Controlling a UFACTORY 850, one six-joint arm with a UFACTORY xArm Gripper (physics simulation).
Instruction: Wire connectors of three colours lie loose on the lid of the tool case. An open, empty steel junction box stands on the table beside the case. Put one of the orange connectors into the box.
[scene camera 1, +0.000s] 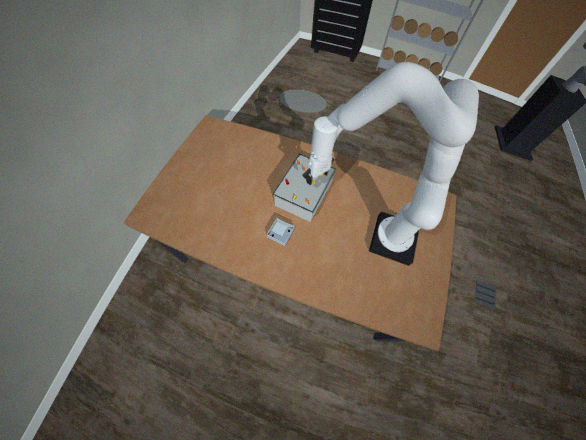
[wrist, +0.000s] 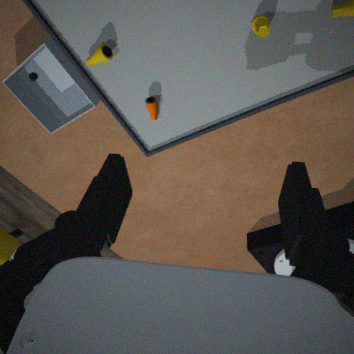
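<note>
An orange connector lies near a corner of the grey lid of the tool case. Two more orange connectors lie near the lid's far edge in the scene view. The steel junction box stands open on the table beside the case; no connector shows in it. My gripper is open and empty, above the lid in the scene view. In the wrist view the near orange connector lies beyond the left finger. The gripper hides part of the lid in the scene view.
Yellow connectors and a red connector also lie on the lid. The arm's base stands on a black plate at the right of the wooden table.
</note>
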